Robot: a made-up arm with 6 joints. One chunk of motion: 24 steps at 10 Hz.
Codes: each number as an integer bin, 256 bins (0 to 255) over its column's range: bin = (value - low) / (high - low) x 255, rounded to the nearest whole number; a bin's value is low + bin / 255 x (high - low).
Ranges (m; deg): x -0.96..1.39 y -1.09..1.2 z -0.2..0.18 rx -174..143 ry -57..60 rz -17..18
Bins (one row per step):
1: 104 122 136 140 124 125
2: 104 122 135 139 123 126
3: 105 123 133 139 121 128
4: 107 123 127 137 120 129
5: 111 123 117 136 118 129
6: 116 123 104 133 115 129
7: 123 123 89 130 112 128
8: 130 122 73 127 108 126
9: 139 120 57 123 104 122
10: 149 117 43 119 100 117
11: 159 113 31 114 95 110
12: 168 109 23 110 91 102
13: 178 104 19 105 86 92
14: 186 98 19 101 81 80
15: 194 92 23 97 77 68
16: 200 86 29 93 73 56
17: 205 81 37 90 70 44
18: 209 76 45 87 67 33
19: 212 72 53 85 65 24
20: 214 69 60 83 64 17
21: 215 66 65 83 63 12
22: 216 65 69 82 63 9
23: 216 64 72 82 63 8
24: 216 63 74 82 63 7
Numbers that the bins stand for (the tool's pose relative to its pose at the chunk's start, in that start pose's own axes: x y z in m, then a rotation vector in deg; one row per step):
1: -0.0016 0.0056 0.0027 0.04 -0.11 0.16
2: -0.0016 0.0056 0.0012 -1.20 -0.56 0.29
3: 0.0076 0.0146 -0.0018 -1.20 -1.48 0.57
4: 0.0261 0.0146 -0.0107 -3.69 -1.94 0.71
5: 0.0629 0.0146 -0.0256 -4.93 -2.86 0.71
6: 0.1090 0.0146 -0.0450 -8.66 -4.24 0.71
7: 0.1735 0.0146 -0.0674 -12.39 -5.61 0.57
8: 0.2380 0.0056 -0.0912 -16.12 -7.45 0.29
9: 0.3210 -0.0124 -0.1151 -21.09 -9.28 -0.25
10: 0.4131 -0.0393 -0.1359 -26.07 -11.12 -0.94
11: 0.5053 -0.0752 -0.1538 -32.28 -13.41 -1.90
12: 0.5882 -0.1111 -0.1657 -37.25 -15.25 -3.00
13: 0.6804 -0.1560 -0.1717 -43.47 -17.54 -4.37
14: 0.7541 -0.2099 -0.1717 -48.44 -19.84 -6.02
15: 0.8278 -0.2638 -0.1657 -53.42 -21.67 -7.67
16: 0.8831 -0.3177 -0.1568 -58.39 -23.51 -9.31
17: 0.9292 -0.3626 -0.1449 -62.12 -24.88 -10.96
18: 0.9661 -0.4075 -0.1329 -65.85 -26.26 -12.47
19: 0.9937 -0.4434 -0.1210 -68.33 -27.18 -13.71
20: 1.0122 -0.4704 -0.1106 -70.82 -27.64 -14.67
21: 1.0214 -0.4973 -0.1031 -70.82 -28.09 -15.35
22: 1.0306 -0.5063 -0.0972 -72.06 -28.09 -15.76
23: 1.0306 -0.5153 -0.0927 -72.06 -28.09 -15.90
24: 1.0306 -0.5242 -0.0897 -72.06 -28.09 -16.04

